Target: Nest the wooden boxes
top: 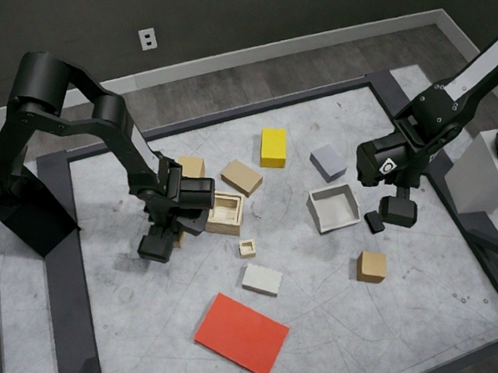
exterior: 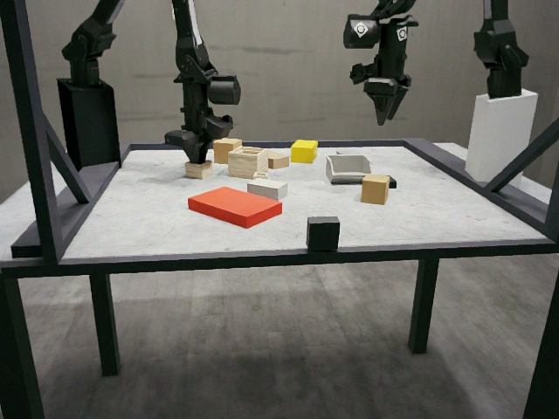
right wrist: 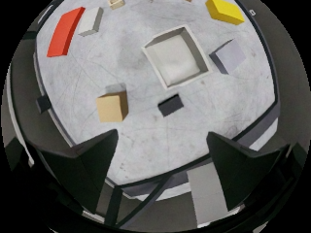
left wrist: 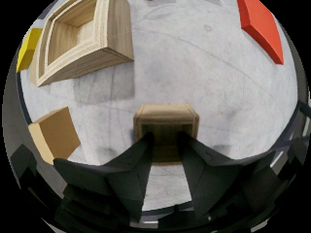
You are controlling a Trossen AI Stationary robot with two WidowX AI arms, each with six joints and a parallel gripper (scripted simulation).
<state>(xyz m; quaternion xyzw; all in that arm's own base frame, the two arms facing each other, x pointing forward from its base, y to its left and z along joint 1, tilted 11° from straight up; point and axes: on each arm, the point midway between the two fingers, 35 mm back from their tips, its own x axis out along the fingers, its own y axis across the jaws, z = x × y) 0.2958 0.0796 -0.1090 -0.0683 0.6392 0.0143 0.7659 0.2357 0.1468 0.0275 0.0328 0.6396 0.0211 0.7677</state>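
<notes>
Right now the white tray is 50 mm ahead of my right hand, 70 mm to the left of it and 160 mm below it. From my right hand the other things lie so: black block (20 mm ahead, 20 mm to the right, 180 mm below); grey block (180 mm ahead, 60 mm to the left, 170 mm below); white block (100 mm behind, 250 mm to the left, 170 mm below).
</notes>
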